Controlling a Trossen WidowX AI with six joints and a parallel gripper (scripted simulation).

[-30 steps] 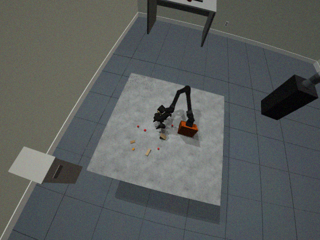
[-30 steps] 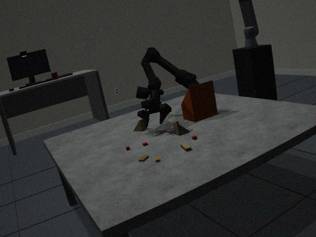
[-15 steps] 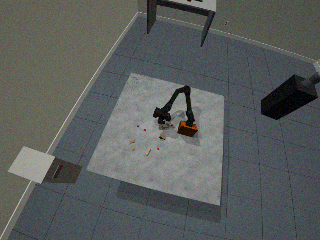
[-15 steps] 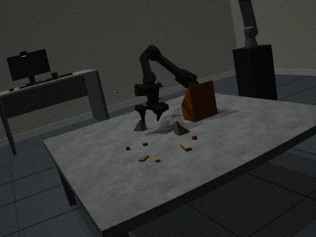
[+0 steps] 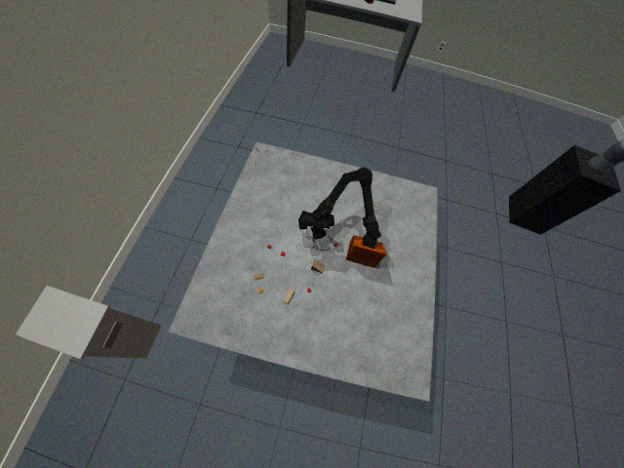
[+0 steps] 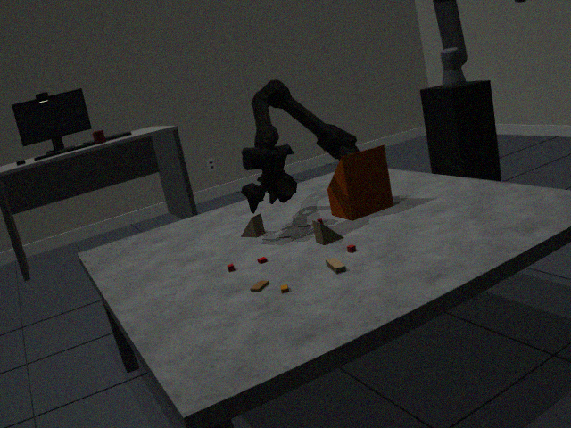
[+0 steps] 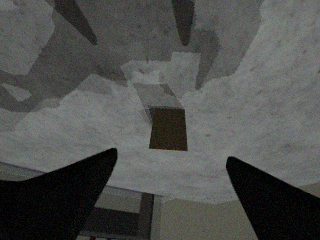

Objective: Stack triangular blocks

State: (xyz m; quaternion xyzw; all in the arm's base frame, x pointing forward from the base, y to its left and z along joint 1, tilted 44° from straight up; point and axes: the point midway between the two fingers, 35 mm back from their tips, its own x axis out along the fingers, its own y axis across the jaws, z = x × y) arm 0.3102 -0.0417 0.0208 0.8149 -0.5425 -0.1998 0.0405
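The triangular block is 70 mm below my gripper tip, 40 mm to the right of it and 20 mm ahead of it. The rest, counted from my gripper tip: small orange cube (450 mm to the left, 130 mm ahead, 90 mm below); brown plank (380 mm to the left, 170 mm ahead, 90 mm below); tan plank (420 mm to the left, 80 mm below, 20 mm behind).
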